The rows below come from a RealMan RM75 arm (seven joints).
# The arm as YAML. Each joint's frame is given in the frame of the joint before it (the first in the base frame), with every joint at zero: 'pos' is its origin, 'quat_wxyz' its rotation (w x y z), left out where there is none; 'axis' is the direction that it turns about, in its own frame. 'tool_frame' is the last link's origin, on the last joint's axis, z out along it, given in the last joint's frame.
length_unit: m
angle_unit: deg
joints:
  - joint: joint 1
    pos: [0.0, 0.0, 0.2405]
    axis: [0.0, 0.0, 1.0]
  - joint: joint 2
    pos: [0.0, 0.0, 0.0]
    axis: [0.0, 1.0, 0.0]
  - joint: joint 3
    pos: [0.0, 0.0, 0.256]
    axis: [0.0, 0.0, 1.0]
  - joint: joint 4
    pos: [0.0, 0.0, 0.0]
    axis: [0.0, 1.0, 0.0]
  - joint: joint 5
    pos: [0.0, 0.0, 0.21]
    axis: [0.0, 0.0, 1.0]
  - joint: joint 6
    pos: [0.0, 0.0, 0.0]
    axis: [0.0, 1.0, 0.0]
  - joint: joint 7
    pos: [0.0, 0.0, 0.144]
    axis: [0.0, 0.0, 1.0]
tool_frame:
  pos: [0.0, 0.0, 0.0]
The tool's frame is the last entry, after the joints.
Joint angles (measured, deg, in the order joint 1, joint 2, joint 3, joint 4, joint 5, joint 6, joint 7), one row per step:
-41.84, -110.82, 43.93, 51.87, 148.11, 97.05, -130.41
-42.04, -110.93, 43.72, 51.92, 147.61, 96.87, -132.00
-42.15, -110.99, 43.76, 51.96, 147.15, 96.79, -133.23
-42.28, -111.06, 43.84, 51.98, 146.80, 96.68, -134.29
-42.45, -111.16, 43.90, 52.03, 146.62, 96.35, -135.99
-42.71, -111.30, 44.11, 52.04, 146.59, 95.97, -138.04
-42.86, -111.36, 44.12, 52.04, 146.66, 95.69, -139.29
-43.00, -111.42, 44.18, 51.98, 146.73, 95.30, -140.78
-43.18, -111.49, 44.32, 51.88, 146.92, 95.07, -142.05
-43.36, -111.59, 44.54, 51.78, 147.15, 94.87, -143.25
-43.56, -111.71, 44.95, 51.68, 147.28, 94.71, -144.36
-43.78, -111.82, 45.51, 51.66, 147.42, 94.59, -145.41
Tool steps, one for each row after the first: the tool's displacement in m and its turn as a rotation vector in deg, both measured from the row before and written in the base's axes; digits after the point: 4 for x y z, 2 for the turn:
0.0026, 0.0016, -0.0005, 0.74, -0.83, 1.19
0.0020, 0.0009, -0.0006, 0.40, -0.59, 0.88
0.0019, 0.0009, -0.0007, 0.31, -0.45, 0.73
0.0017, 0.0015, -0.0006, 0.62, -0.36, 1.31
0.0020, 0.0017, -0.0012, 0.55, -0.22, 1.57
0.0008, 0.0011, -0.0003, 0.46, -0.10, 1.03
0.0006, 0.0012, -0.0005, 0.54, -0.11, 1.27
0.0007, 0.0008, -0.0009, 0.23, 0.02, 1.08
0.0007, 0.0006, -0.0013, 0.11, 0.10, 0.99
0.0012, 0.0005, -0.0018, -0.06, 0.12, 0.79
0.0016, 0.0006, -0.0018, -0.14, 0.26, 0.61

